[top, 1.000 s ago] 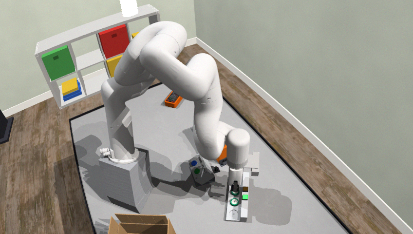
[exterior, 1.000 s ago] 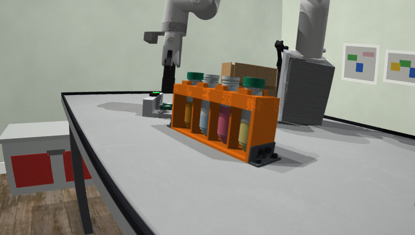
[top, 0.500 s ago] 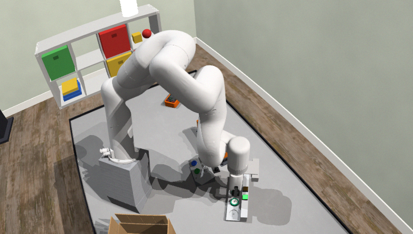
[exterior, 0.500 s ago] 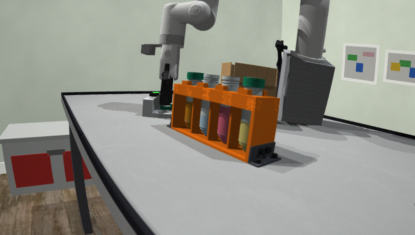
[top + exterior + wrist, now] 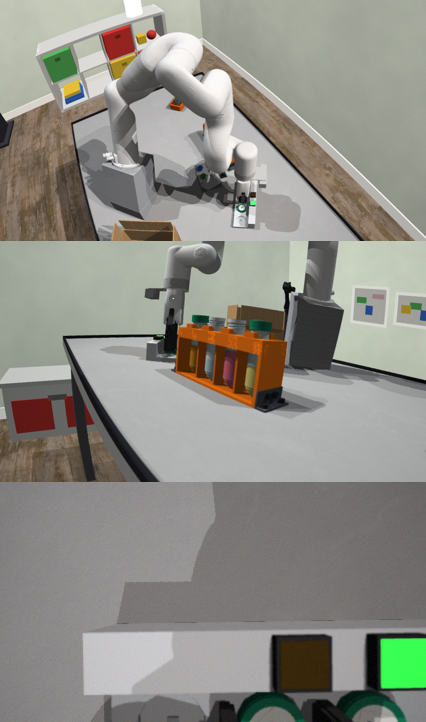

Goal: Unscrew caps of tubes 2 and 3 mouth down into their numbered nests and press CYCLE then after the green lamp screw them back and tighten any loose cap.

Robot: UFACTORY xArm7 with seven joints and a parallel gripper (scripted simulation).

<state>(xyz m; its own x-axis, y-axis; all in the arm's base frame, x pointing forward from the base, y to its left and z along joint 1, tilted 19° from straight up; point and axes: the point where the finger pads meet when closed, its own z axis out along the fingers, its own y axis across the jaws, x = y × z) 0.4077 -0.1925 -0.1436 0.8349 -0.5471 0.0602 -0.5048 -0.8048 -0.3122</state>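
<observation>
My gripper is now 30 mm past the cap 3, 40 mm to the left of it and 30 mm above it. The rest, counted from my hand: key housing: 90 mm behind, 160 mm to the left, 10 mm above; green ready key: 110 mm behind, 140 mm to the left, 30 mm above; cap 2: 30 mm below.
</observation>
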